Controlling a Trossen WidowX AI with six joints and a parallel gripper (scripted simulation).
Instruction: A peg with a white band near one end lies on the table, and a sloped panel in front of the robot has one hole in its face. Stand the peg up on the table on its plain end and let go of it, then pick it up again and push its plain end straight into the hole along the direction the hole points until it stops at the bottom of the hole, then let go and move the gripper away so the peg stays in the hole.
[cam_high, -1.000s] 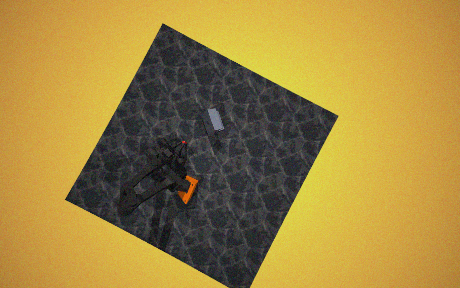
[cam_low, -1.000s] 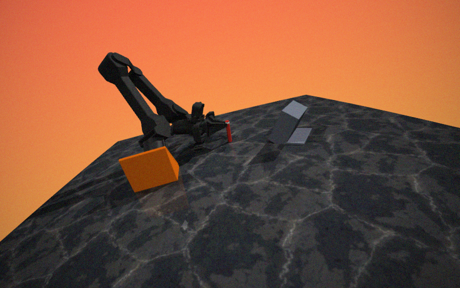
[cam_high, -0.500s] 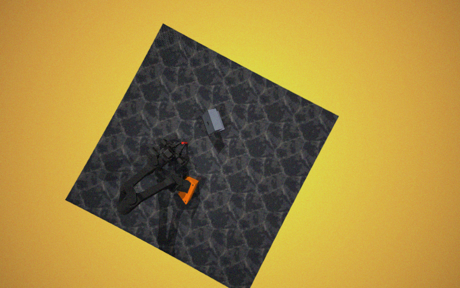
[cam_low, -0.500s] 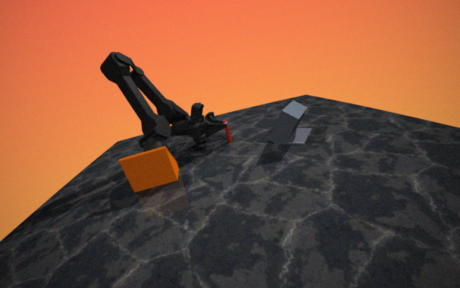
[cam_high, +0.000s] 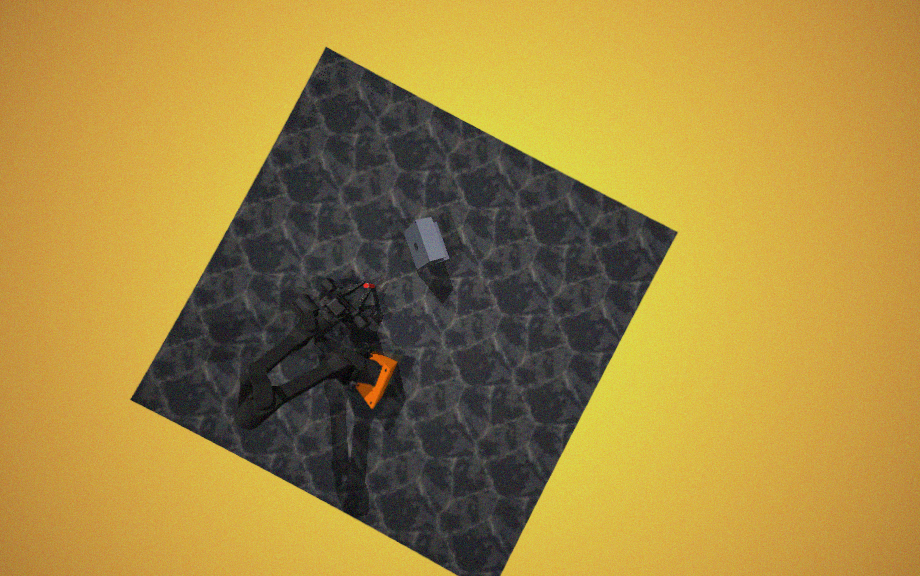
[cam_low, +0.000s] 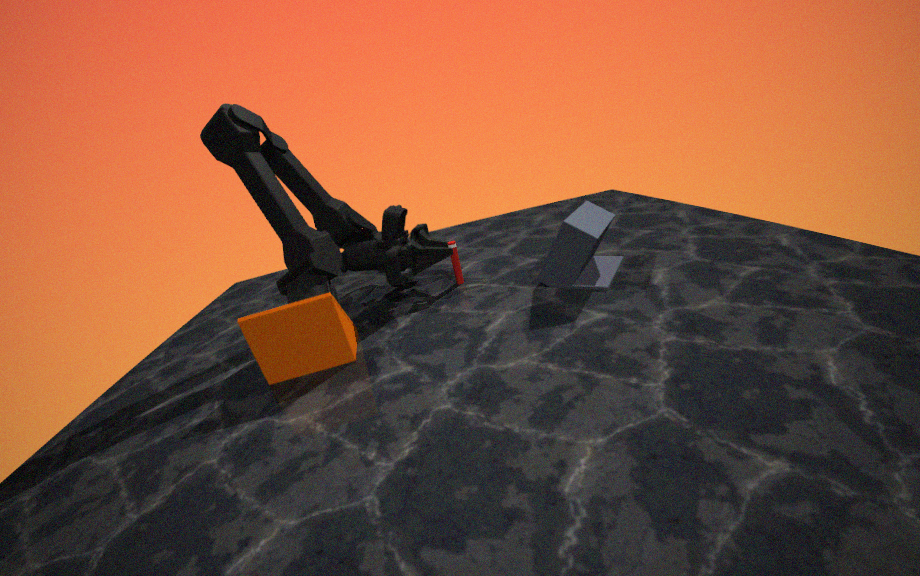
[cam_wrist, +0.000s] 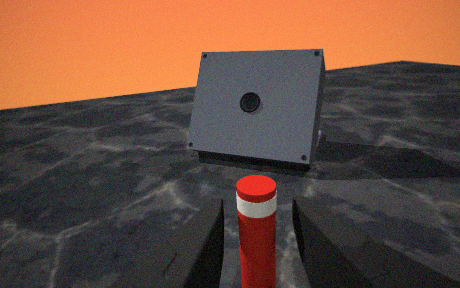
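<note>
My gripper tip is now 10 mm above the red peg. Also, from my gripper tip: grey sloped panel 180 mm ahead, 120 mm to the right, 20 mm below; flat foot plate 190 mm ahead, 140 mm to the right, 70 mm below.
</note>
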